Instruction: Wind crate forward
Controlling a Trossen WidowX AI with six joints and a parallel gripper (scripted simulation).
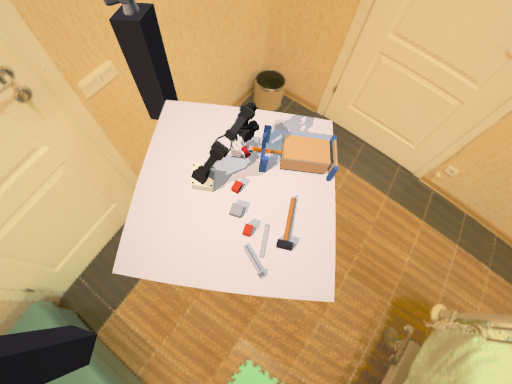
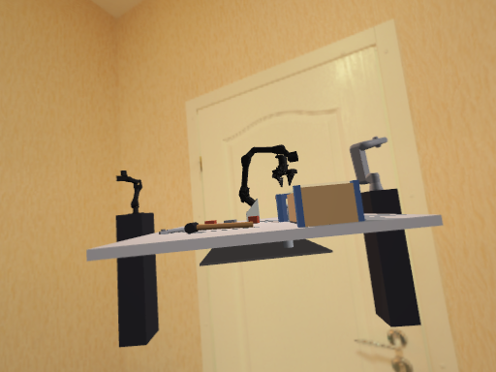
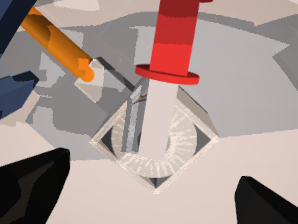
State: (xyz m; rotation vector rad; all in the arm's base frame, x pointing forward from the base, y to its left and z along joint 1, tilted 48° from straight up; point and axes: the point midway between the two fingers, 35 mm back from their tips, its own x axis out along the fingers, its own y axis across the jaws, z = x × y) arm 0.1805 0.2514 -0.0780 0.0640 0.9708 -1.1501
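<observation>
Right now my gripper tip is 8 cm above the red knob, 4 cm to the left of it and 3 cm short of it. From my gripper tip the other things lie so: winch handle (12 cm below, 1 cm to the right, 1 cm ahead); then blue frame (13 cm ahead, 11 cm below, 5 cm to the left); then white winch (19 cm below, 4 cm behind, 3 cm to the left).
</observation>
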